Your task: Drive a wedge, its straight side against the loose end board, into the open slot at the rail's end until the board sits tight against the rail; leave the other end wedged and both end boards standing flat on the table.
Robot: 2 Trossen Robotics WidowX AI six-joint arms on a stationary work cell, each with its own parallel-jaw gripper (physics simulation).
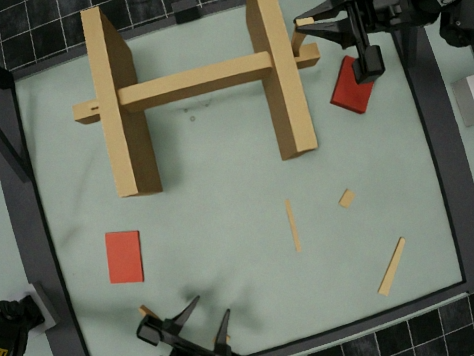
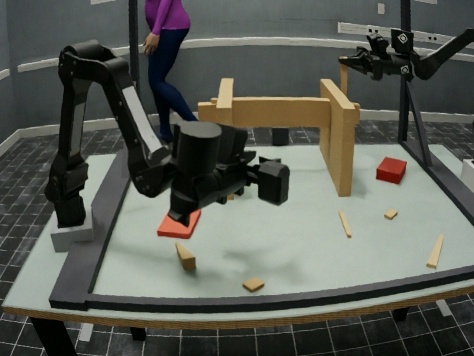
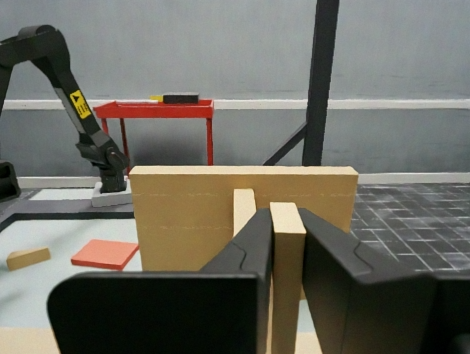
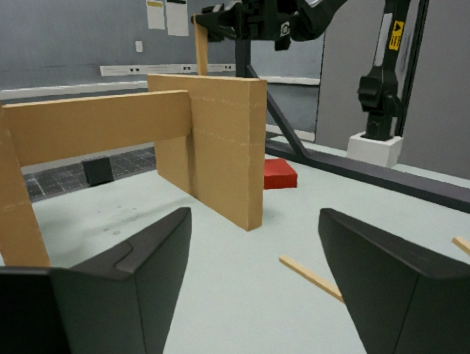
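Where they show: left gripper, fingertip midpoint: [image 1: 294, 25] [image 2: 338, 60] [image 3: 280, 219] [image 4: 193, 19]; right gripper, fingertip midpoint: [image 1: 214, 303] [image 2: 267, 157] [image 4: 255, 218]; left arm's base, origin of the base link: [image 4: 376, 137]; right arm's base, origin of the base link: [image 1: 26, 314] [image 2: 71, 219] [image 3: 114, 187].
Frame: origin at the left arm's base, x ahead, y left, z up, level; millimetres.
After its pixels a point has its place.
My left gripper [image 1: 303, 23] @(x 437, y -165, z 244 mm) [image 2: 342, 59] @(x 437, y -165, z 244 mm) [image 4: 193, 19] @(x 437, y -165, z 244 mm) is shut on the top of a narrow tan wedge [image 1: 298, 41] @(x 423, y -161, z 182 mm) [image 2: 344, 79] @(x 422, y -160, z 192 mm) [image 3: 288, 280] @(x 413, y -163, z 236 mm) [image 4: 201, 52] @(x 427, y -161, z 195 mm), held upright above the rail's right end [image 1: 309, 54] @(x 398, y -151, z 125 mm) [image 2: 356, 115] @(x 391, y -144, z 97 mm). The wedge's lower tip is hidden, so its place relative to the slot cannot be told. The right end board [image 1: 291, 95] @(x 457, y -89, z 157 mm) [image 2: 345, 150] @(x 466, y -4, z 55 mm) [image 4: 225, 125] @(x 471, y -55, z 93 mm) and left end board [image 1: 111, 115] @(x 729, y -148, z 157 mm) [image 2: 226, 95] @(x 730, y -132, z 157 mm) [image 3: 175, 220] @(x 720, y -80, z 85 mm) stand upright, joined by the rail [image 1: 195, 81] @(x 589, y -162, z 136 mm) [image 2: 280, 112] @(x 596, y -157, z 102 mm) [image 4: 95, 122] @(x 617, y -158, z 105 mm). A small wedge top [image 2: 213, 101] @(x 761, y -177, z 132 mm) shows at the left end. My right gripper [image 1: 214, 303] @(x 673, y 183, z 122 mm) [image 4: 255, 218] @(x 673, y 183, z 122 mm) is open and empty.
A dark red block [image 1: 350, 92] @(x 299, y -93, z -33 mm) [image 2: 391, 170] @(x 300, y -72, z -33 mm) [image 4: 280, 175] @(x 311, y -68, z -35 mm) lies right of the right board. A flat red block [image 1: 124, 257] @(x 843, y 82, z -51 mm) [image 3: 106, 254] @(x 834, y 76, z -51 mm) lies front left. Loose wooden pieces include a thin strip [image 1: 293, 226] @(x 495, y 128, z -57 mm) [image 2: 345, 223] @(x 496, y 133, z -57 mm), a small block [image 1: 347, 198] @(x 371, y 110, z -56 mm) and a long wedge [image 1: 392, 266] @(x 320, y 279, z -55 mm) [image 2: 435, 251] @(x 327, y 289, z -56 mm).
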